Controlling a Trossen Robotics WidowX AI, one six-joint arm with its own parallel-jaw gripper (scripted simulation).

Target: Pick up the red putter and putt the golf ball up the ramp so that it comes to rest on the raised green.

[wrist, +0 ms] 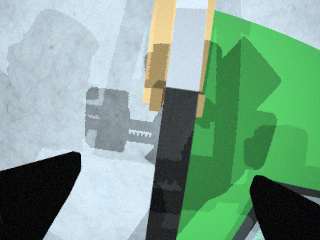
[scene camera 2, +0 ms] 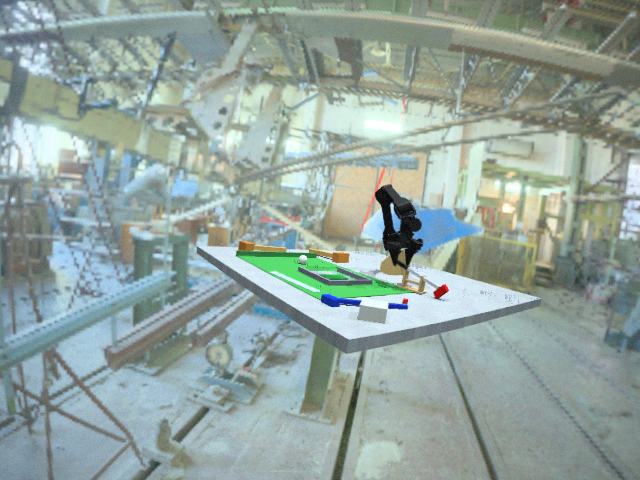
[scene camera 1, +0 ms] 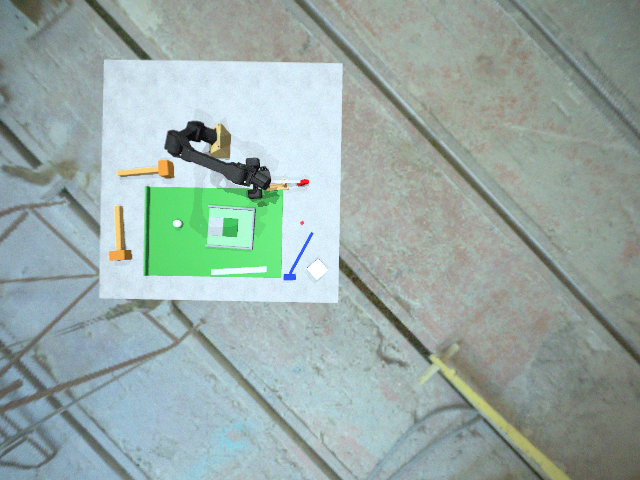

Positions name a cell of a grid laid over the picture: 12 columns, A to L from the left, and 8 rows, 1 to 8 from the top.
Labels:
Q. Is the gripper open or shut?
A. Open.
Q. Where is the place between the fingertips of the gripper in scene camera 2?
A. H5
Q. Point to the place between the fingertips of the gripper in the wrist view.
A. At G6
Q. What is the gripper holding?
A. Nothing.

